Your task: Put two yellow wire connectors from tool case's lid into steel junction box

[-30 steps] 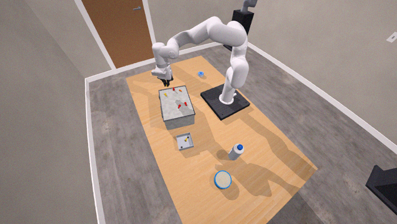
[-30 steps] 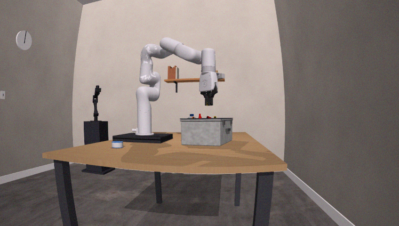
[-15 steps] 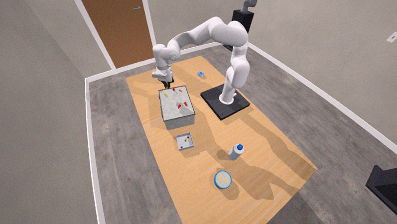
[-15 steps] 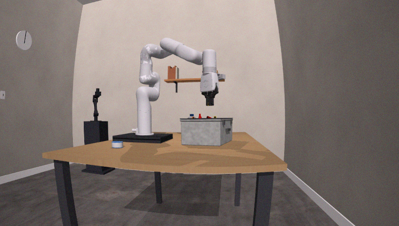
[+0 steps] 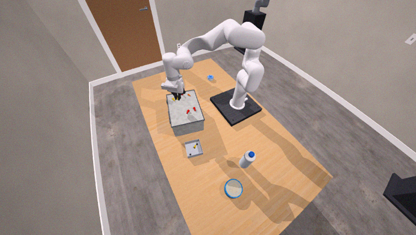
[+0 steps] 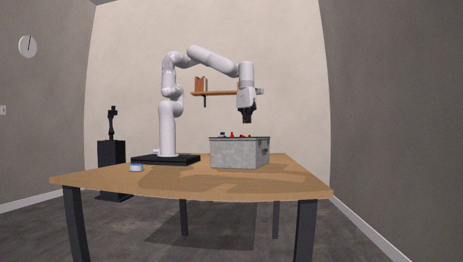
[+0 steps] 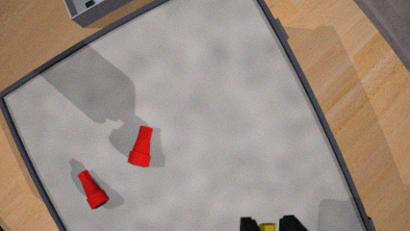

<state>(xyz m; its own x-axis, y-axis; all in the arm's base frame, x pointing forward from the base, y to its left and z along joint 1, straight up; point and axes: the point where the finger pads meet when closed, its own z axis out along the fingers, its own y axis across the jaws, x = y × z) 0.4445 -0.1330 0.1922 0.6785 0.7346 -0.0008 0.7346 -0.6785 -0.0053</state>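
Now: the grey tool case 130 mm below my hand, 20 mm to the left of it and 20 mm behind it. From my hand the other things lie so: orange wire connector: 110 mm behind, 80 mm below, 60 mm to the right.
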